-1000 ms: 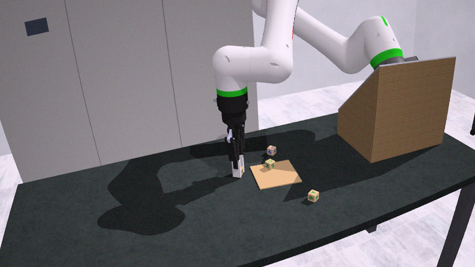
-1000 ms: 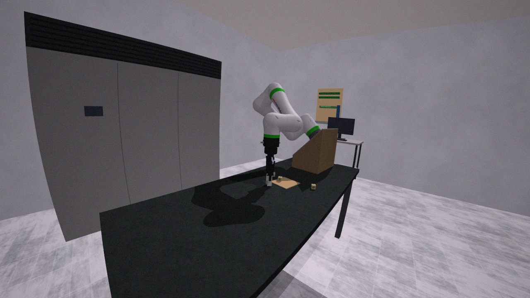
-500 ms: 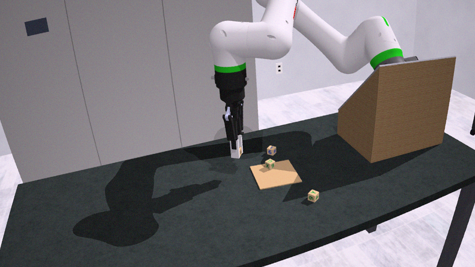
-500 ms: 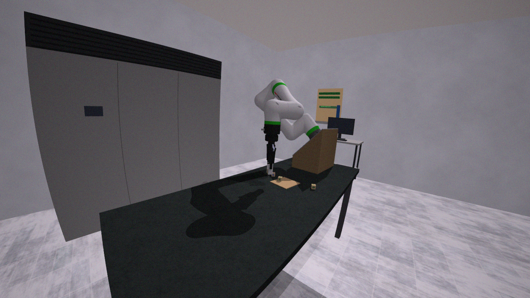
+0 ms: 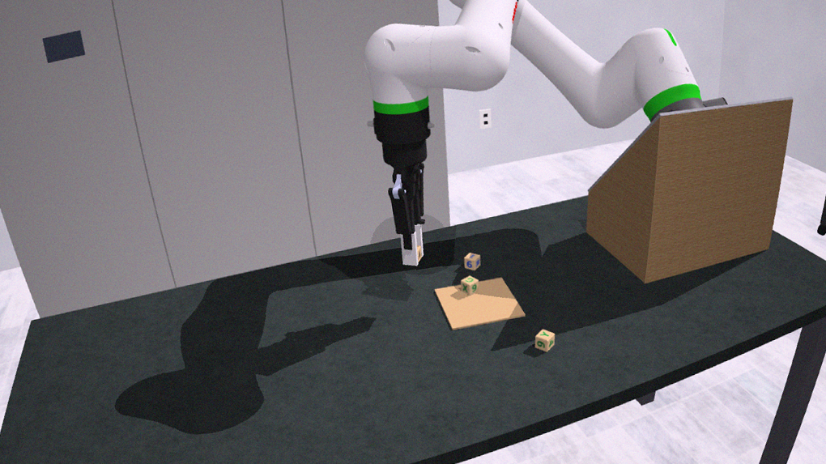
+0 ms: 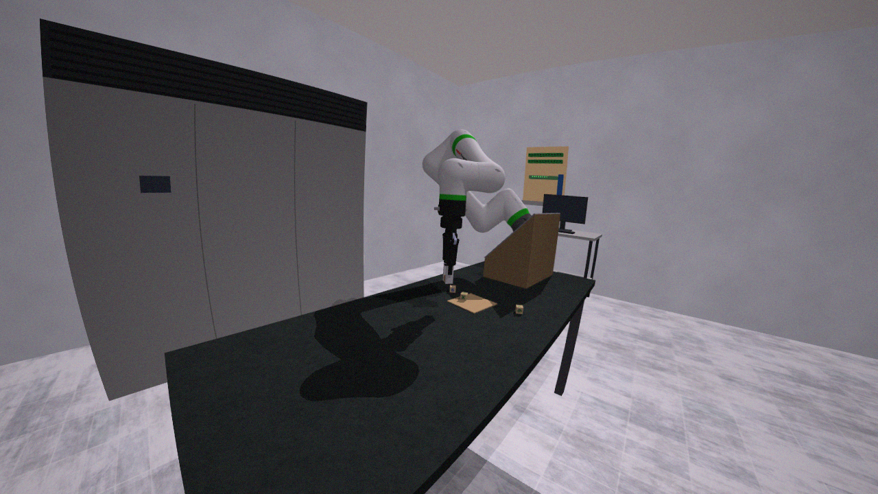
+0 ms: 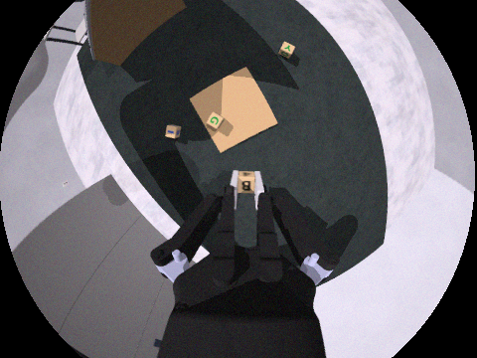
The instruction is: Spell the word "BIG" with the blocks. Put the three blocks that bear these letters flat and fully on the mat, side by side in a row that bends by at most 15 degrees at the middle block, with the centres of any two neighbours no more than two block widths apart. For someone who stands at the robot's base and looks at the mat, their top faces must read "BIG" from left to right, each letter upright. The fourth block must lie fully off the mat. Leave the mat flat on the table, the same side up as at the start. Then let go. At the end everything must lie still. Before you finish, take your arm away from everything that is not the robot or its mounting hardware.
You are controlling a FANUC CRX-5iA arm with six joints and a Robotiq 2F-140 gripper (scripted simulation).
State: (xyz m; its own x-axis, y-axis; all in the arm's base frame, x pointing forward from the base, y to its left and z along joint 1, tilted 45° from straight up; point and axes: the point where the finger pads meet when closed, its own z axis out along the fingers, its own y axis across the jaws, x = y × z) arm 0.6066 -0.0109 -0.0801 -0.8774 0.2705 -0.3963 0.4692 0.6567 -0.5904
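The tan mat lies 130 mm below my hand, 120 mm behind it and 30 mm to the left of it.
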